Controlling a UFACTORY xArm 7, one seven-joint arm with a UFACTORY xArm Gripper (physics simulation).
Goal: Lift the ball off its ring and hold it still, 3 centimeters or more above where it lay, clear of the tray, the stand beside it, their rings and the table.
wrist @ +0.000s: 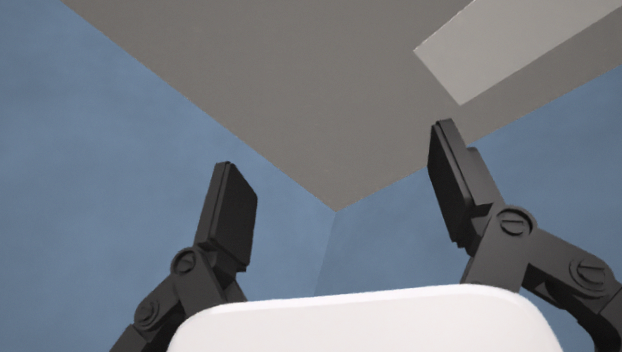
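Note:
My gripper [332,162] is open, its two black fingers wide apart with no object between them. The left finger stands at the left of centre and the right finger at the right of centre in the wrist view. The ball, its ring, the tray, the stand and the table do not show in this view, so where the gripper is relative to them cannot be told.
A large grey-brown surface [280,75] fills the upper middle and narrows to a corner below. Blue walls [90,175] meet there along a faint edge. A lighter grey panel [495,50] lies on the surface at the upper right. The white gripper housing covers the bottom.

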